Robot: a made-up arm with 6 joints.
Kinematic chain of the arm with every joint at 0, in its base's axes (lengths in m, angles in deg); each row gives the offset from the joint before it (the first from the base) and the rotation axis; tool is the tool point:
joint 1: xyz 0 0 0.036 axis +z
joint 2: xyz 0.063 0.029 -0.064 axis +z
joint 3: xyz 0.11 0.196 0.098 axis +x
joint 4: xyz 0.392 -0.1 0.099 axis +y
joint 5: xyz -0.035 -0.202 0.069 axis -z
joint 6: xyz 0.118 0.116 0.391 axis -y
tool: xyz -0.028 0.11 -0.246
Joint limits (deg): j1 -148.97..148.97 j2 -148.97..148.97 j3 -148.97..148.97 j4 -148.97..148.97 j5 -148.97..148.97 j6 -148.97..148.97
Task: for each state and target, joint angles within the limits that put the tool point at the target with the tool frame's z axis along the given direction. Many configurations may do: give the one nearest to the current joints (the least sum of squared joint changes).
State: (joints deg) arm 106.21 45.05 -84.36 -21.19 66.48 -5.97
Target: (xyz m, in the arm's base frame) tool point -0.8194 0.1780 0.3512 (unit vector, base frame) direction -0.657 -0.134 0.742
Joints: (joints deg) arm 99.02 37.48 -63.62 4.84 53.29 -31.64
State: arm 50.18 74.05 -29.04 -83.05 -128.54 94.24
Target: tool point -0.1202 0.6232 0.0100 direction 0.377 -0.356 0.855
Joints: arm 56.00 80.43 -64.66 -129.72 -128.33 80.44
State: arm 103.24 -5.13 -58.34 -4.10 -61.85 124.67
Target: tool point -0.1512 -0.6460 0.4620 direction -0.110 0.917 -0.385
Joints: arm 148.90 36.95 -42.35 -46.67 -33.12 129.30
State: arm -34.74 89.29 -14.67 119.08 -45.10 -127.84
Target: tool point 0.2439 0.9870 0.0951 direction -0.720 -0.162 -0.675
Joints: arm -28.18 109.94 1.98 131.25 -43.60 -74.79
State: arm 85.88 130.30 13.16 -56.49 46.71 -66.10
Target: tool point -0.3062 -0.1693 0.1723 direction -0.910 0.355 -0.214
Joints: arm 104.88 147.21 63.27 -48.08 49.51 -55.90
